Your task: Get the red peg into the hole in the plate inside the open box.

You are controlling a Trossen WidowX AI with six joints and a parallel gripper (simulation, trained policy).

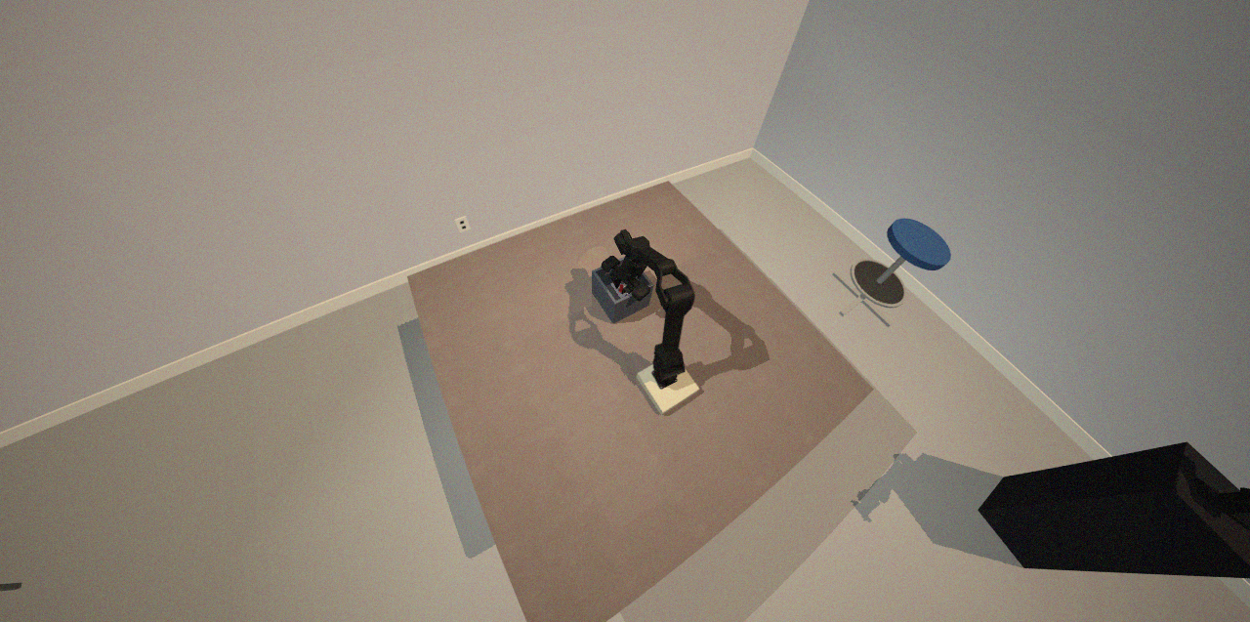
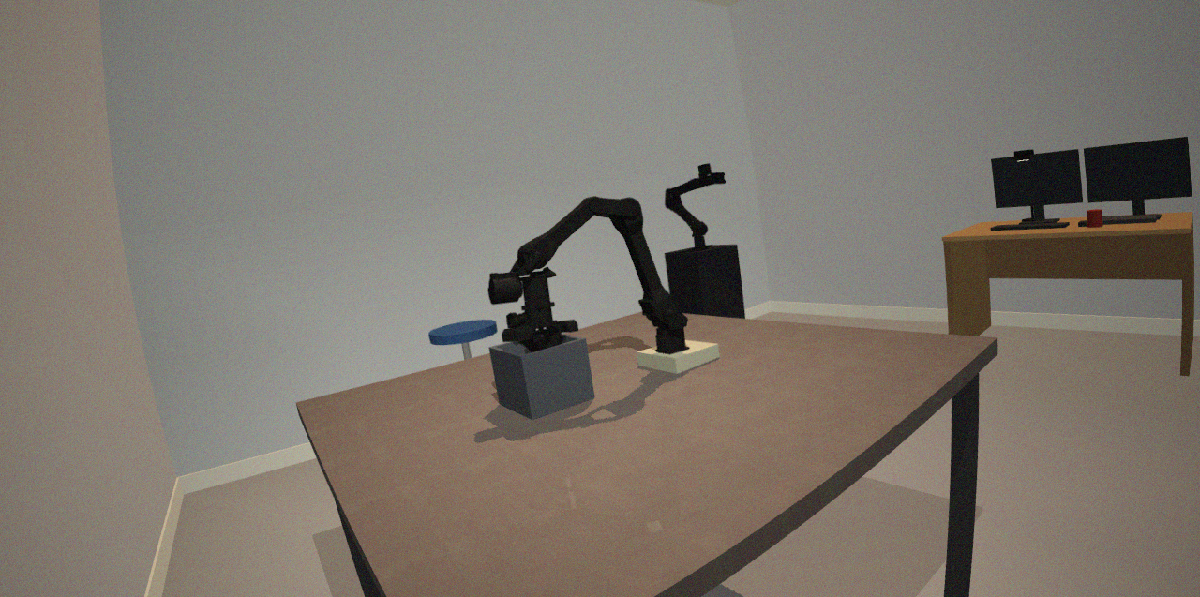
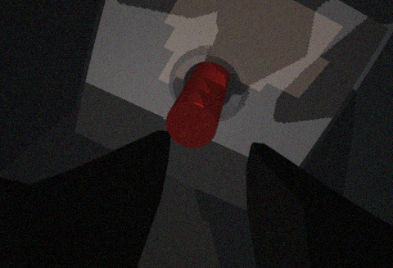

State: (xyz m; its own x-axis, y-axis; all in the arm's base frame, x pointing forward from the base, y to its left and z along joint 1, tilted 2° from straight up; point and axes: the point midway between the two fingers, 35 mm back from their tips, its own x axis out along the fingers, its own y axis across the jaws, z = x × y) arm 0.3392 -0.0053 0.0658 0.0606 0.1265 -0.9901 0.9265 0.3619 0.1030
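Now: gripper tip 3 cm above the red peg, 1 cm to the left of it and 1 cm short of it. Round my gripper tip: plate: 3 cm below, 1 cm to the right, 1 cm ahead.
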